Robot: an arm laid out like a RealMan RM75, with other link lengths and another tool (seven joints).
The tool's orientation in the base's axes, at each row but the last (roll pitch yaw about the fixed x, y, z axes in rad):
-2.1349 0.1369 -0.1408
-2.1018 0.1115 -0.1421
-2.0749 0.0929 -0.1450
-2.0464 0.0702 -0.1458
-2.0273 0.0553 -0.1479
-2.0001 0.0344 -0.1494
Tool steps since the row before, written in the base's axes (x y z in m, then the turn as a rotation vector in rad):
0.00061 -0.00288 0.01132 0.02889 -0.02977 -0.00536
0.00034 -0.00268 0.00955 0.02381 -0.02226 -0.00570
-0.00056 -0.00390 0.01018 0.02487 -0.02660 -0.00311
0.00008 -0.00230 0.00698 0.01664 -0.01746 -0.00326
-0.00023 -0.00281 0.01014 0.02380 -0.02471 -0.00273
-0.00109 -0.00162 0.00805 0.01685 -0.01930 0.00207
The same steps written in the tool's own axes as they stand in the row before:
-0.00055 -0.00811 -0.00841 0.03321 0.01430 -0.02104
-0.00035 -0.00693 -0.00709 0.02719 0.01177 -0.01473
-0.00094 -0.00697 -0.00835 0.02862 0.01138 -0.01968
-0.00008 -0.00518 -0.00521 0.01918 0.00851 -0.01233
-0.00037 -0.00786 -0.00699 0.02729 0.01033 -0.01825
-0.00111 -0.00655 -0.00494 0.01945 0.00441 -0.01621

